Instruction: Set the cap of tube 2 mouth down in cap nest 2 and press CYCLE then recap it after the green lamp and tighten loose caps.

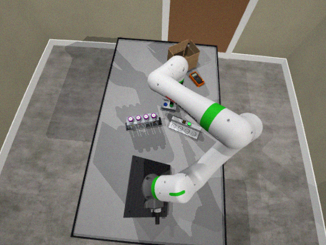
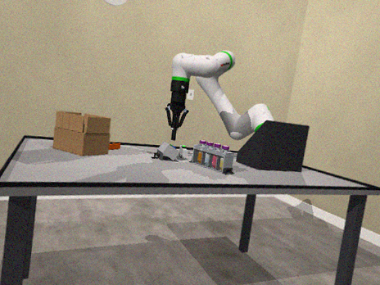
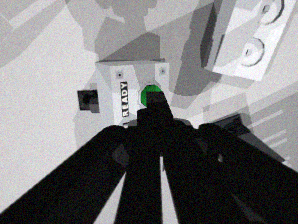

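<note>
My hand is 60 mm above the green key. The rest, counted from my hand: key housing: 20 mm ahead, 20 mm to the left, 80 mm below; then blue key: 10 mm ahead, 40 mm to the left, 60 mm below; then cap 4: 100 mm behind, 130 mm to the left, 20 mm below.
</note>
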